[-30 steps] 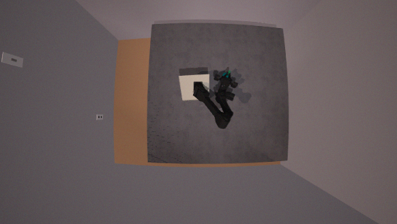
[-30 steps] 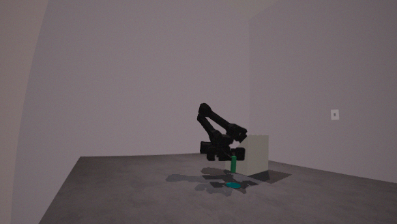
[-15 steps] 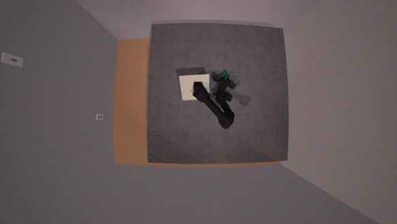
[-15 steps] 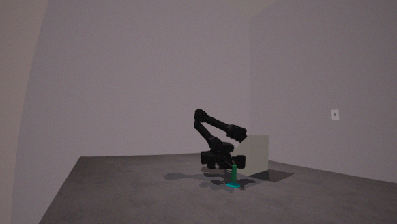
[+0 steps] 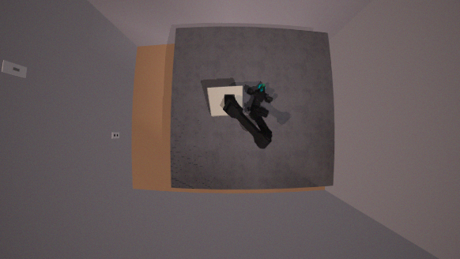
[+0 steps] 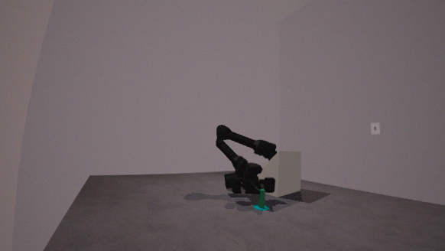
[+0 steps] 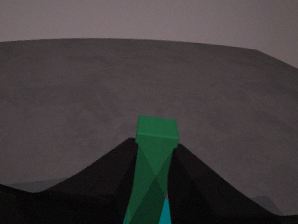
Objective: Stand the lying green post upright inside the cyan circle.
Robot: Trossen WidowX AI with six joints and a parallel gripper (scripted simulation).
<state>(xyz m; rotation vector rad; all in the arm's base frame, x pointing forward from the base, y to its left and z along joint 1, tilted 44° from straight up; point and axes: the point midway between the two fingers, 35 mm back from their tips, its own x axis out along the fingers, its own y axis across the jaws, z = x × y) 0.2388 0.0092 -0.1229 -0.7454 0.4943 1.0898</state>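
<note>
The green post lies 2 cm below my gripper tip. Also, from my gripper tip: cyan circle (6 cm below).
</note>
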